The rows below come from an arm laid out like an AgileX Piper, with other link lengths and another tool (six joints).
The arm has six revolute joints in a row. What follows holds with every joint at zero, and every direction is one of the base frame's.
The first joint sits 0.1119 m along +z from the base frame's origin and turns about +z.
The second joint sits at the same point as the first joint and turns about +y.
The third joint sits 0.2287 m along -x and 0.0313 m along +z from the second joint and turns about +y.
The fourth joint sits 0.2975 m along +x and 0.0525 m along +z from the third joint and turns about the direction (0.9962, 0, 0.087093).
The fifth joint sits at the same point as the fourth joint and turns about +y.
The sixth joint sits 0.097 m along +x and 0.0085 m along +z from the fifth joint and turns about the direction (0.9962, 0, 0.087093).
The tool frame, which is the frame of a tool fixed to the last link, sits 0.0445 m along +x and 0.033 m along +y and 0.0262 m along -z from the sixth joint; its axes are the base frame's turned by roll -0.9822, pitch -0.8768 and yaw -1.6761 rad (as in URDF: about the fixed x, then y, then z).
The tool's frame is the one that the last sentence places.
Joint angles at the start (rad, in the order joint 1, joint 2, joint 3, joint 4, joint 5, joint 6):
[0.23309, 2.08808, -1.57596, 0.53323, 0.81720, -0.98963]
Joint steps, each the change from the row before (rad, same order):
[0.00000, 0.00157, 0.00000, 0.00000, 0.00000, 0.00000]
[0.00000, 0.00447, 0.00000, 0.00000, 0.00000, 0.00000]
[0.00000, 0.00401, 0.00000, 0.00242, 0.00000, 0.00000]
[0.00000, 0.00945, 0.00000, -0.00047, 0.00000, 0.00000]
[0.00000, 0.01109, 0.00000, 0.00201, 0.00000, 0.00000]
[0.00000, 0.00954, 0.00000, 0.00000, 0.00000, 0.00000]
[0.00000, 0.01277, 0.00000, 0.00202, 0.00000, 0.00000]
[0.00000, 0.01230, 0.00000, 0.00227, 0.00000, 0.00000]
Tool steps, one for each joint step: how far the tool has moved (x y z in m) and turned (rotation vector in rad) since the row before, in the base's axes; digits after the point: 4 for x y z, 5 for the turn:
[-0.0001, 0.0000, -0.0007, -0.00036, 0.00153, 0.00000]
[-0.0002, -0.0001, -0.0019, -0.00103, 0.00435, 0.00000]
[-0.0002, 0.0002, -0.0016, 0.00121, 0.00441, -0.00102]
[-0.0005, -0.0002, -0.0041, -0.00260, 0.00910, 0.00020]
[-0.0007, 0.0001, -0.0047, -0.00080, 0.01121, -0.00087]
[-0.0006, -0.0001, -0.0041, -0.00220, 0.00928, 0.00000]
[-0.0009, 0.0000, -0.0054, -0.00120, 0.01284, -0.00092]
[-0.0009, 0.0001, -0.0052, -0.00089, 0.01243, -0.00106]

